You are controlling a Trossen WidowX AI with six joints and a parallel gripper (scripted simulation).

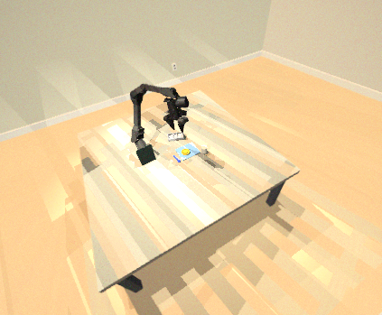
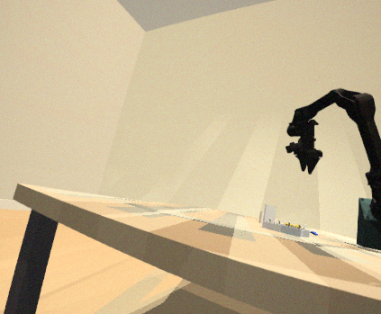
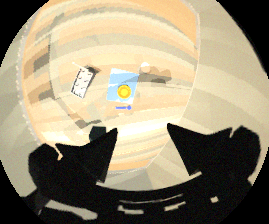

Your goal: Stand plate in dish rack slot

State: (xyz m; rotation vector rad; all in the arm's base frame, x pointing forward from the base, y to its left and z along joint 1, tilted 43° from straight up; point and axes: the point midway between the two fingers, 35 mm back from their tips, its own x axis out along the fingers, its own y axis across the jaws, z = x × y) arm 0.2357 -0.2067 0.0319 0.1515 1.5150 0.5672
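My gripper tip is now 3 cm short of the yellow plate, 1 cm to the right of it and 23 cm above it. From my gripper tip the other things lie so: blue pen-like object: 5 cm behind, 1 cm to the right, 24 cm below; light blue mat: 5 cm ahead, 2 cm to the left, 24 cm below; white cup: 15 cm ahead, 6 cm to the right, 22 cm below.
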